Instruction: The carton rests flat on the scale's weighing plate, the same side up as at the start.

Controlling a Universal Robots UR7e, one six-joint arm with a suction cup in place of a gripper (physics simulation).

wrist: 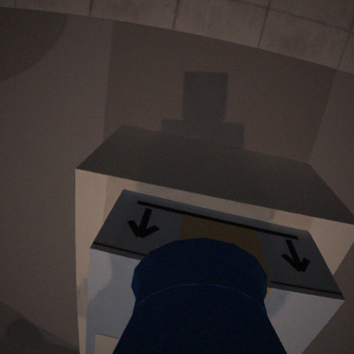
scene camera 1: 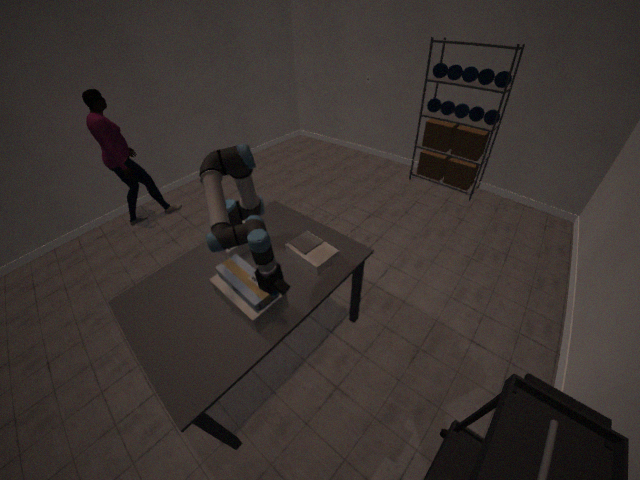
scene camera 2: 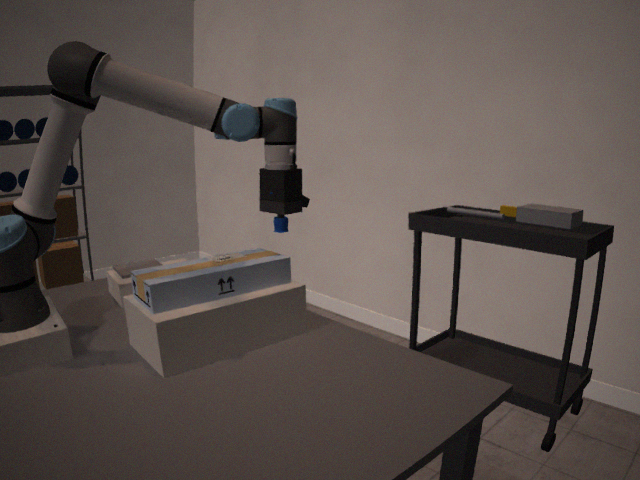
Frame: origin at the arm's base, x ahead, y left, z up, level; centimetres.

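Seen in the pictures: hand, tool point: (scene camera 1: 274,292) (scene camera 2: 281,230); arm's base, link origin: (scene camera 2: 19,319).
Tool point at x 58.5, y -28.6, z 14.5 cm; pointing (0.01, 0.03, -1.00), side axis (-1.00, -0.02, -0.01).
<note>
Pixels of each thing's middle, then the offset from my tool point to it. Level surfaces: height alone.
- carton, body centre: (scene camera 2: 212,277) (scene camera 1: 245,281) dx -20.4, dy +1.3, dz -7.3 cm
- beige block, body centre: (scene camera 2: 215,315) (scene camera 1: 248,293) dx -20.8, dy +0.7, dz -16.1 cm
- scale, body centre: (scene camera 2: 154,278) (scene camera 1: 311,250) dx -12.3, dy +43.9, dz -17.5 cm
- table, surface height: dz -21.8 cm
The carton (scene camera 1: 240,276) (scene camera 2: 222,284) (wrist: 107,290) is long and light blue with yellow tape along its top. It lies flat on a beige block (scene camera 1: 227,294) (scene camera 2: 232,330) (wrist: 200,157), and the arrows on its long side point up in the scene camera 2 view. The scale (scene camera 1: 321,254) (scene camera 2: 117,290) is a low pale box with a grey weighing plate (scene camera 1: 305,241) (scene camera 2: 136,267); the plate is bare. My gripper (scene camera 1: 275,294) (scene camera 2: 280,225) (wrist: 200,265), a blue suction cup, is open and empty. It hangs above the carton's end away from the robot base, apart from it, and hides part of the carton in the wrist view.
The table (scene camera 1: 170,330) (scene camera 2: 310,413) carries the block, scale and robot base (scene camera 2: 31,338). A dark cart (scene camera 1: 516,428) (scene camera 2: 594,242) bears a grey box (scene camera 2: 549,215) and a yellow item (scene camera 2: 508,210). A person (scene camera 1: 108,136) stands behind the table. A rack (scene camera 1: 475,43) stands by the far wall.
</note>
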